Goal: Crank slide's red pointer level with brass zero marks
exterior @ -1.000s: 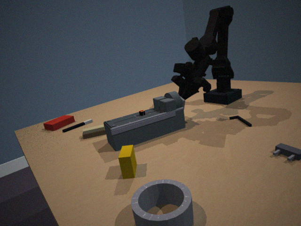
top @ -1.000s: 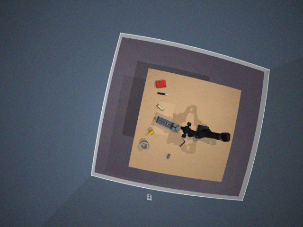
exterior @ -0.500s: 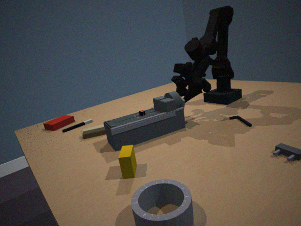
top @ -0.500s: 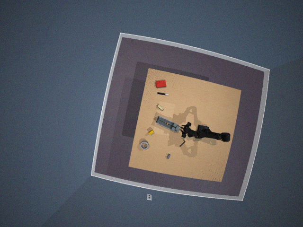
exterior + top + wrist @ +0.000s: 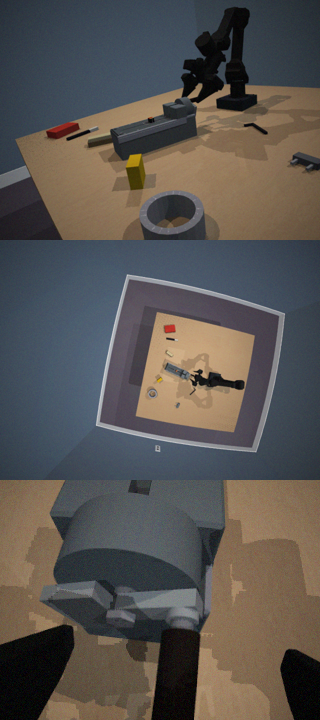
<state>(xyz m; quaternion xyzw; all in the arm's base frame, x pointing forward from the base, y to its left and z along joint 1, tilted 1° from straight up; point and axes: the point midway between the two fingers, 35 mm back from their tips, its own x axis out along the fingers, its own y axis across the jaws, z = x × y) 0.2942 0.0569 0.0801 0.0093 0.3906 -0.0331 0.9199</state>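
The black crank handle lies 20 mm behind my gripper tip. The rest, counted from my gripper tip: black hex key 130 mm behind, 170 mm to the left, 100 mm below; then red pointer 170 mm ahead, 20 mm to the left, 20 mm below; then tan block 300 mm ahead, 140 mm to the right, 90 mm below.
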